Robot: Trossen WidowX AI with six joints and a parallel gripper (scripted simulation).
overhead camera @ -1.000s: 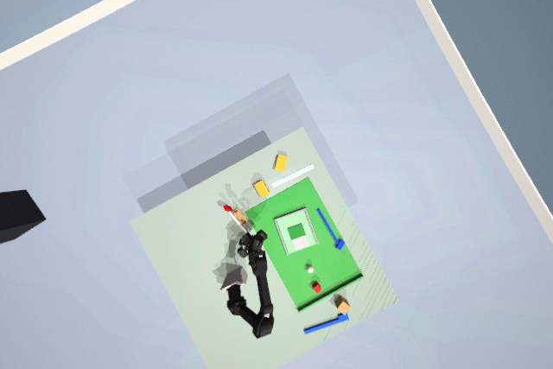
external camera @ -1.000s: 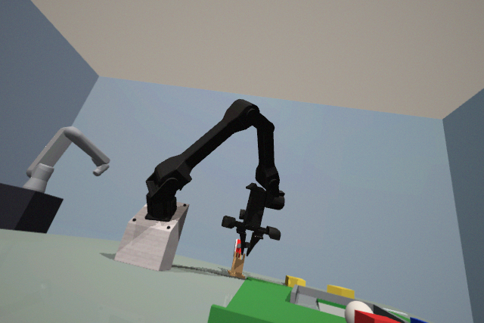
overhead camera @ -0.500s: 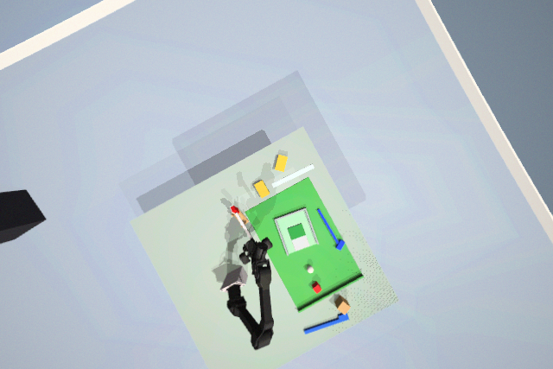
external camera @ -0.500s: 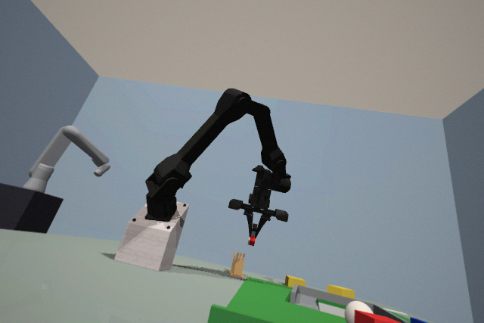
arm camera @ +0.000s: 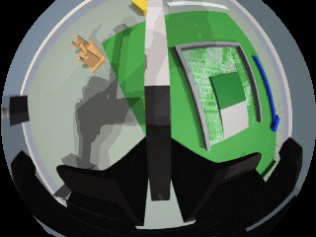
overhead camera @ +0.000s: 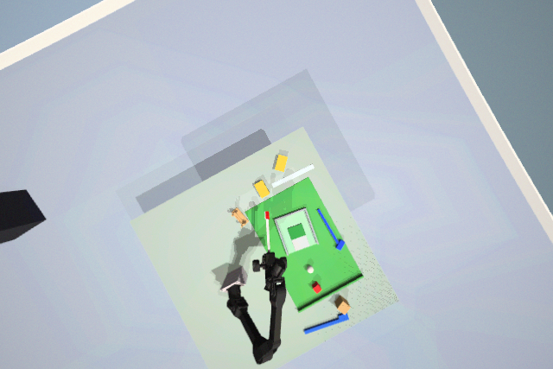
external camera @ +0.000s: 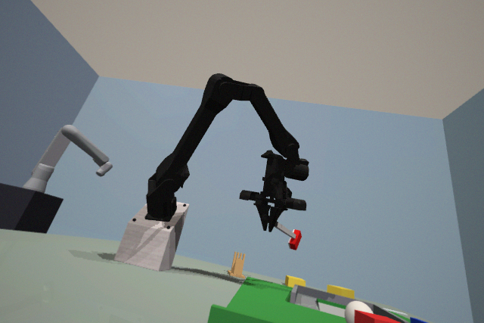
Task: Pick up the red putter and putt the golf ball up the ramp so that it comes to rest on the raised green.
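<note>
Right now the red putter is 100 mm to the left of my gripper tip, 60 mm ahead of it and 20 mm above it. Round my gripper tip: small tan stand: 260 mm to the left, 110 mm below, 70 mm behind; then white golf ball: 270 mm to the right, 140 mm ahead, 120 mm below; then red block: 390 mm to the right, 120 mm below, 110 mm ahead.
</note>
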